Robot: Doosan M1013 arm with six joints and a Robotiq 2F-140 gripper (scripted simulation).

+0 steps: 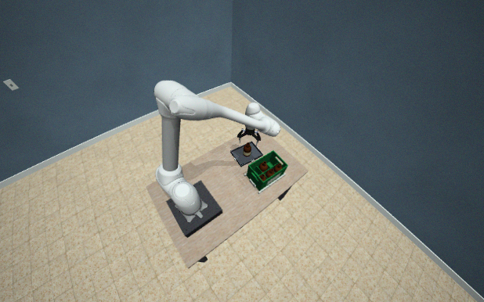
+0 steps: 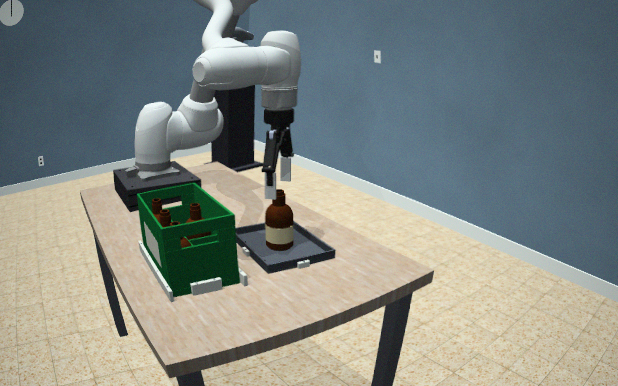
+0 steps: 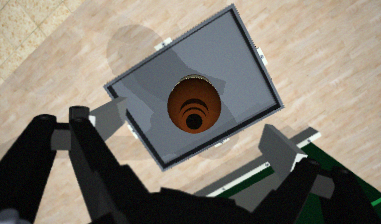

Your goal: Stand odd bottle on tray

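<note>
Right now my hand is 90 mm above the brown bottle. Round my hand: dark tray: 160 mm below; green crate: 270 mm to the right, 90 mm below, 60 mm behind.
</note>
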